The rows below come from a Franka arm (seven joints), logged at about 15 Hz.
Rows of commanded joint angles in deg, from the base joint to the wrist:
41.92, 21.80, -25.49, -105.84, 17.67, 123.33, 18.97
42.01, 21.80, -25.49, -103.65, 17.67, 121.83, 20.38
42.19, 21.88, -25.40, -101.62, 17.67, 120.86, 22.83
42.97, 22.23, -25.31, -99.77, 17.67, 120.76, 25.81
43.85, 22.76, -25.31, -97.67, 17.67, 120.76, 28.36
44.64, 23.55, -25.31, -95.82, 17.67, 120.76, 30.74
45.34, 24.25, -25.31, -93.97, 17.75, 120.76, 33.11
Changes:
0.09, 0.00, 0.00, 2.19, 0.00, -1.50, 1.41
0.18, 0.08, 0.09, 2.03, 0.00, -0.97, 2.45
0.78, 0.35, 0.09, 1.85, 0.00, -0.10, 2.98
0.88, 0.53, 0.00, 2.10, 0.00, 0.00, 2.55
0.79, 0.79, 0.00, 1.85, 0.00, 0.00, 2.38
0.70, 0.70, 0.00, 1.85, 0.08, 0.00, 2.37

